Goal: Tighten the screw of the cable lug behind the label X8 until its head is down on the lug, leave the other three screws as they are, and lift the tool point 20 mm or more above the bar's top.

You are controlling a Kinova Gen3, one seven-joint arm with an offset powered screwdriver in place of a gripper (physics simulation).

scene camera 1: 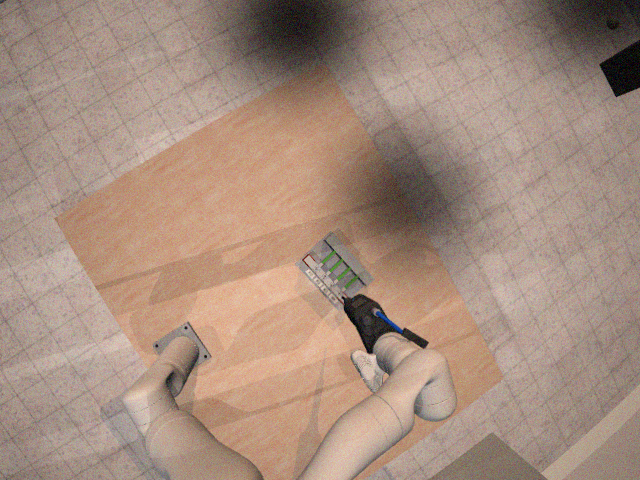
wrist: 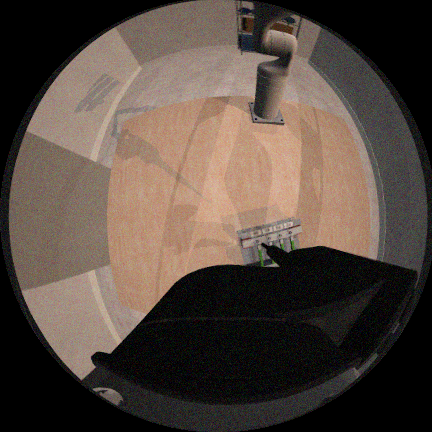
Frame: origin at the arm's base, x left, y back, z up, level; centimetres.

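Where they show: hand at its tool point: (scene camera 1: pixel 342 297) (wrist: pixel 261 243); arm's base at its link origin: (scene camera 1: pixel 183 351) (wrist: pixel 264 111).
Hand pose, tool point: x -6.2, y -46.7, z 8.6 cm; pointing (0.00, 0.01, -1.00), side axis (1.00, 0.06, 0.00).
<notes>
Things, the pixels of their top centre, and the offset from my tool point. "spot": a spot on its surface instead. Level surfaces: height alone.
- terminal block at its top centre: (scene camera 1: pixel 337 272) (wrist: pixel 277 249) dx +5.7, dy -2.5, dz -4.8 cm
- end green cable at a spot on its surface: (wrist: pixel 261 258) spot: dx +1.5, dy -4.9, dz -4.8 cm
- wooden table at its surface level: dz -9.7 cm
The terminal block (scene camera 1: pixel 347 261) lies on the table, with several green cables and a row of small white labels (scene camera 1: pixel 321 285) (wrist: pixel 270 229) along its bar (wrist: pixel 247 242). The lettering is too small to read, so I cannot tell which label is X8. Small dark screws show along the bar in the wrist view. My gripper, a black powered screwdriver (scene camera 1: pixel 343 298) (wrist: pixel 263 244), has no fingers. Its tip appears over the bar near the end green cable (wrist: pixel 261 258), at the lower right end in the scene view. Its height and any contact with a screw cannot be told. Its body hides part of the block in the wrist view.
The wooden table (scene camera 1: pixel 206 206) (wrist: pixel 145 215) carries the arm's base plate (scene camera 1: pixel 205 354) (wrist: pixel 258 120), apart from the block. The pale arm (scene camera 1: pixel 361 431) reaches in from the lower edge of the scene view. A shelf rack stands beyond the table in the wrist view.
</notes>
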